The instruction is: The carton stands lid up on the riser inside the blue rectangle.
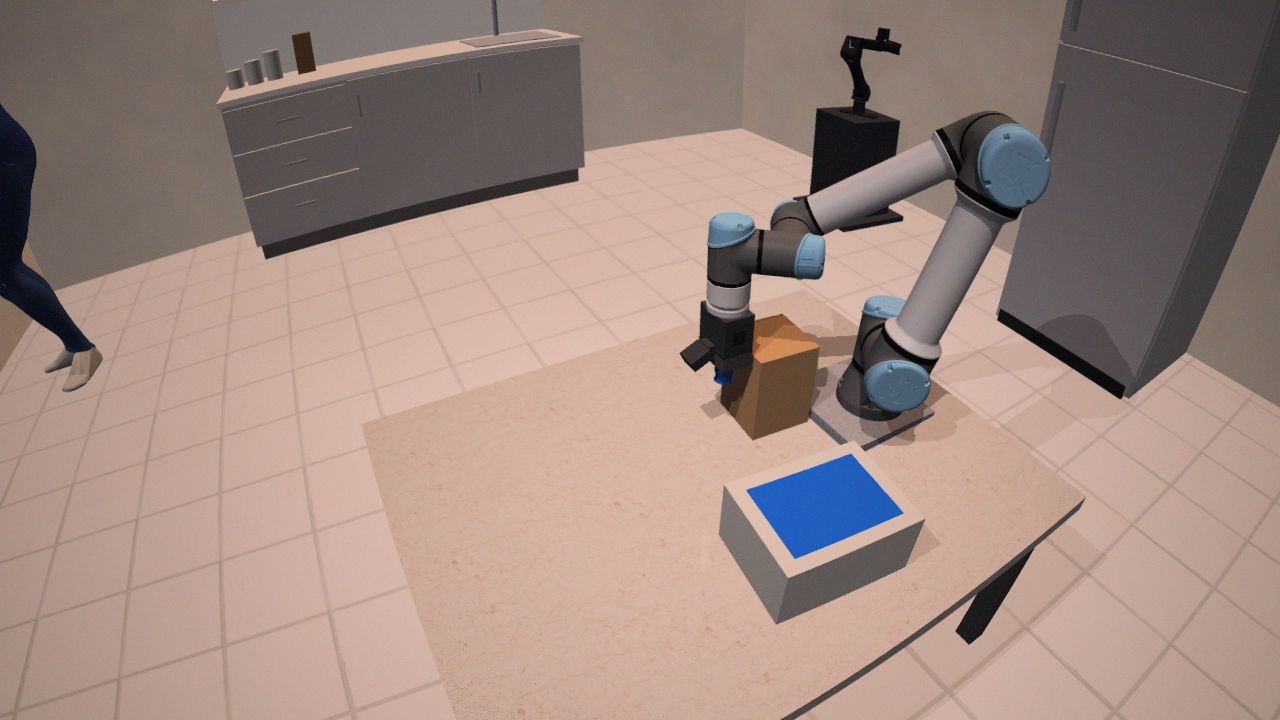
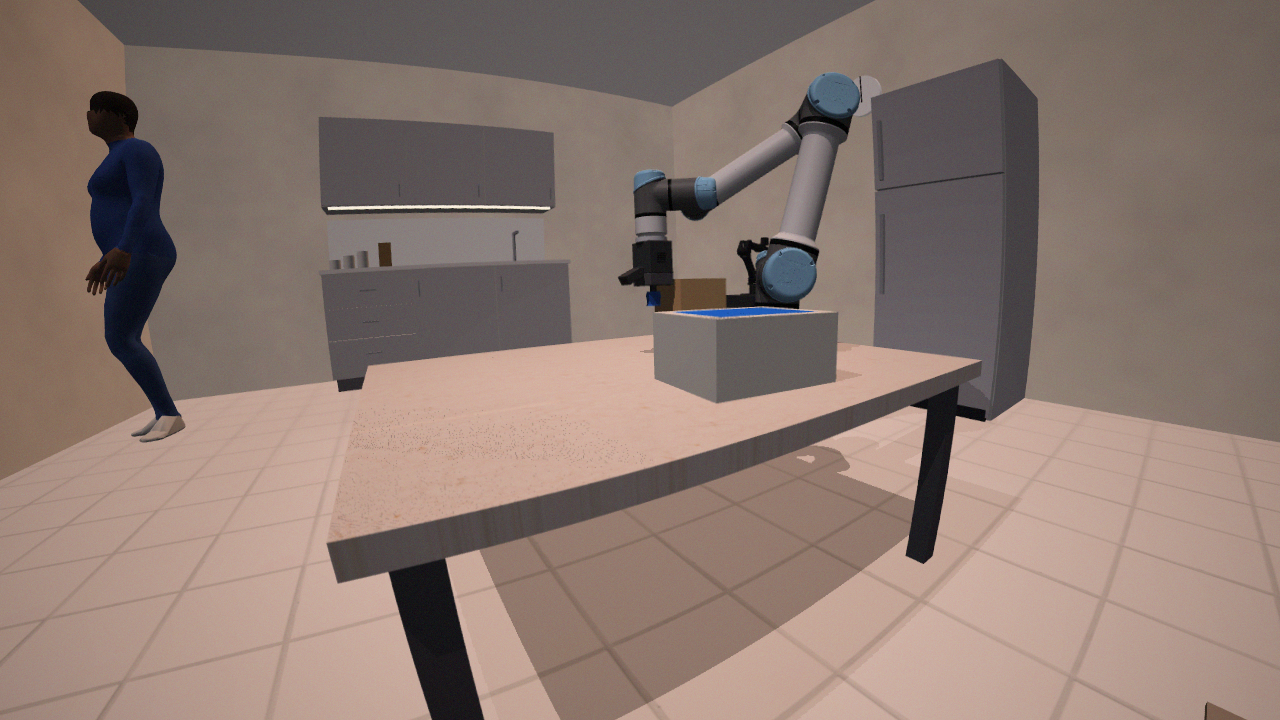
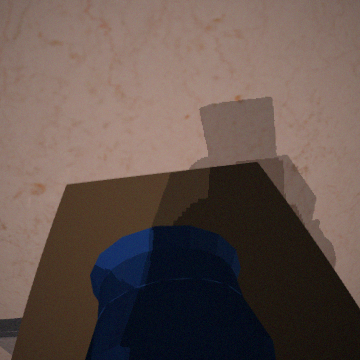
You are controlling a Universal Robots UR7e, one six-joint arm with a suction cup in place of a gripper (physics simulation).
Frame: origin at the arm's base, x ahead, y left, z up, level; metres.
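Where they show: hand, its tool point: [image 1: 723, 378] [image 2: 653, 305] [image 3: 166, 282].
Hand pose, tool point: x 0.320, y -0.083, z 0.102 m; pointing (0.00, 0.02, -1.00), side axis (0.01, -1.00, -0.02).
Things, the pixels of their top centre, and the offset from my tool point. Level surfaces: height alone.
- brown carton, centre of its top: [image 1: 772, 336] [image 2: 689, 278] 0.105 m back, 0.002 m right, 0.061 m up
- table, height of its surface: 0.119 m down
- grey riser, centre of its top: [image 1: 825, 502] [image 2: 744, 311] 0.018 m ahead, 0.344 m left, 0.001 m up
- blue rectangle, centre of its top: [image 1: 825, 502] [image 2: 744, 311] 0.018 m ahead, 0.344 m left, 0.001 m up
The brown carton [image 1: 783, 385] [image 2: 697, 292] [image 3: 107, 207] stands on the table [image 1: 555, 519] [image 2: 536, 420] close to the arm's base. My blue suction cup [image 1: 722, 377] [image 2: 652, 297] [image 3: 164, 250] points straight down beside the carton's left side face, below its top edge and close against that face. It sits on no face of the carton. The grey riser [image 1: 832, 573] [image 2: 743, 353] with the blue rectangle [image 1: 823, 503] [image 2: 743, 312] on top stands nearer the table's front edge, apart from the carton, with nothing on it.
The arm's base [image 1: 886, 376] stands right behind the carton. A grey fridge [image 1: 1155, 179] is at the right. A black pedestal [image 1: 855, 143] with a small arm stands behind. A kitchen counter [image 1: 402, 135] lines the back wall. A person in blue [image 2: 129, 259] walks at the far left.
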